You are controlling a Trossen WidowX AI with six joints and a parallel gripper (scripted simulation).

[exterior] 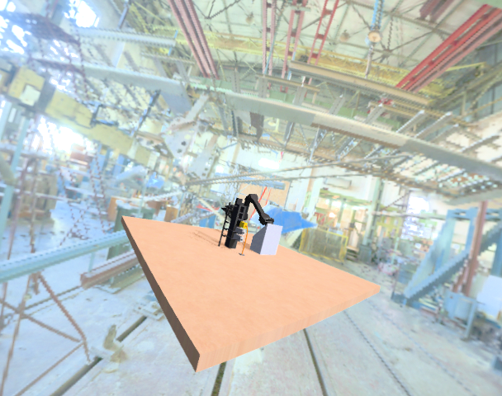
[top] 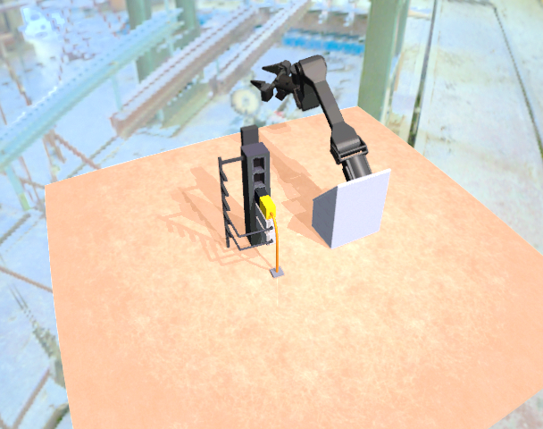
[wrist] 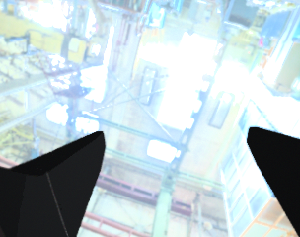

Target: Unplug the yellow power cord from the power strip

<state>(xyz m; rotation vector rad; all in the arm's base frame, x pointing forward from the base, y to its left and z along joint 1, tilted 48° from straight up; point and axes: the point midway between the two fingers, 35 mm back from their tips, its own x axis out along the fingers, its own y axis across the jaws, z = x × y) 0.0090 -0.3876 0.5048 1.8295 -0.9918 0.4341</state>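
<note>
The yellow plug is 65 cm to the left of my gripper tip, 24 cm ahead of it and 4 cm below it.
</note>
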